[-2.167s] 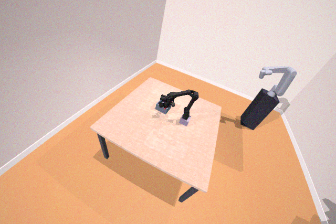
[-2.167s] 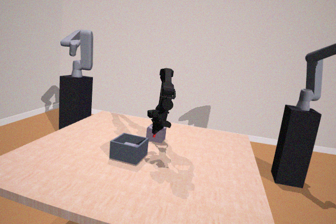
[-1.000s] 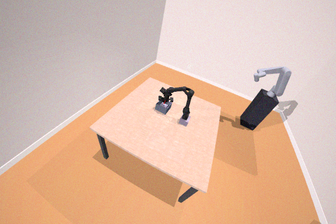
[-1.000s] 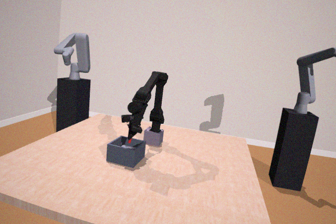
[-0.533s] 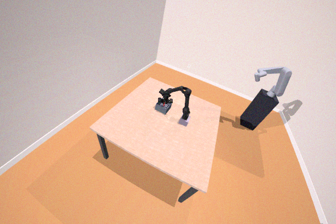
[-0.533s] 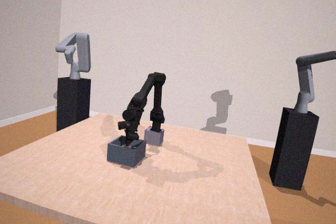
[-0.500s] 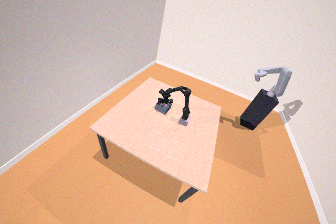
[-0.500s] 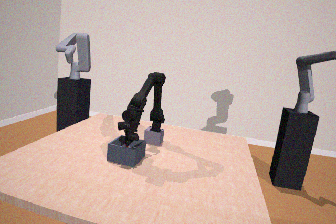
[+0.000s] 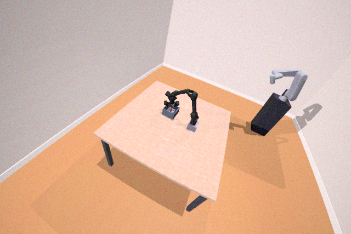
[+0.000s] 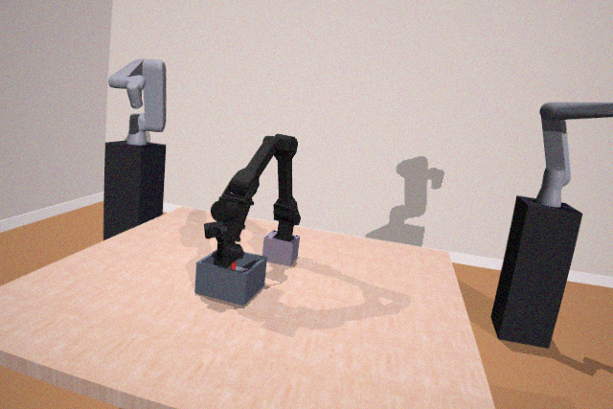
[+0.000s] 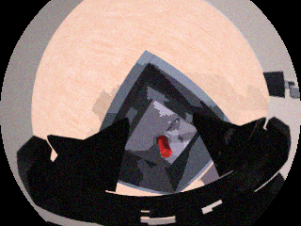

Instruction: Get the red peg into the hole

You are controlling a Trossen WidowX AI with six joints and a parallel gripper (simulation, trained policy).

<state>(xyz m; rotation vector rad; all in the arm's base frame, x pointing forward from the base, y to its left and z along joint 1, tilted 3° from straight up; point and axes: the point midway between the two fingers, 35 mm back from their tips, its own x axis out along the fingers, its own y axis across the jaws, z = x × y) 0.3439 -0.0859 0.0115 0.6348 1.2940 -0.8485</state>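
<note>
My gripper tip is now 30 mm to the right of the red peg, 30 mm past it and 30 mm above it. From my gripper tip the other things lie so: grey box 50 mm below, 30 mm to the left, 30 mm behind.
</note>
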